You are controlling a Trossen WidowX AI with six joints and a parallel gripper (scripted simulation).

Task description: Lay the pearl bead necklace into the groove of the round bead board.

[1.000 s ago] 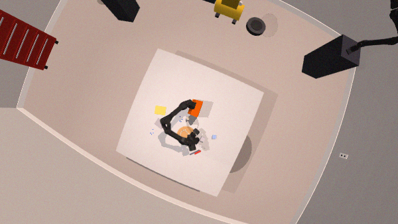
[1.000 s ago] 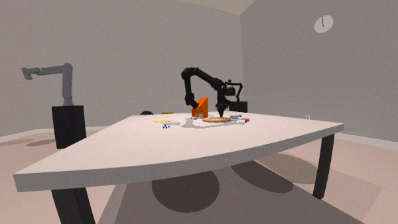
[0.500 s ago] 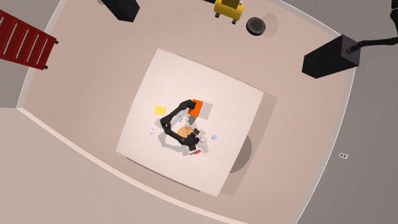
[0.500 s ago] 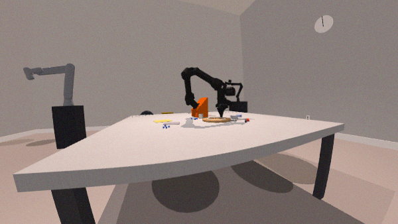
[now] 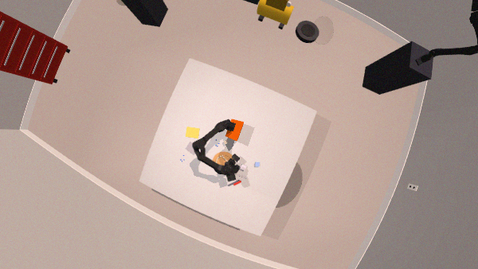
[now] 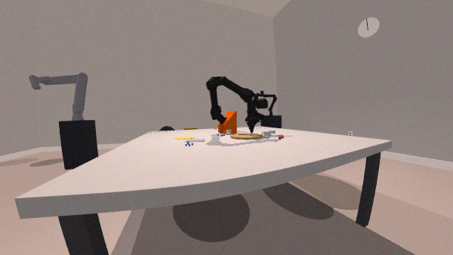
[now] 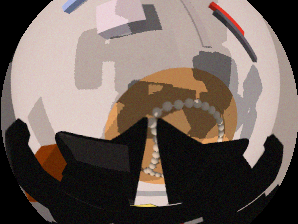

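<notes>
Right now my gripper tip is 6 cm to the left of the round tan bead board, 2 cm short of it and 1 cm above it. From my gripper tip the other things lie so: tool 16 cm ahead, 10 cm to the left, 1 cm below; white square 12 cm to the left, 1 cm below, 1 cm ahead; pale blue cube 23 cm to the left, 5 cm behind, 1 cm below.
</notes>
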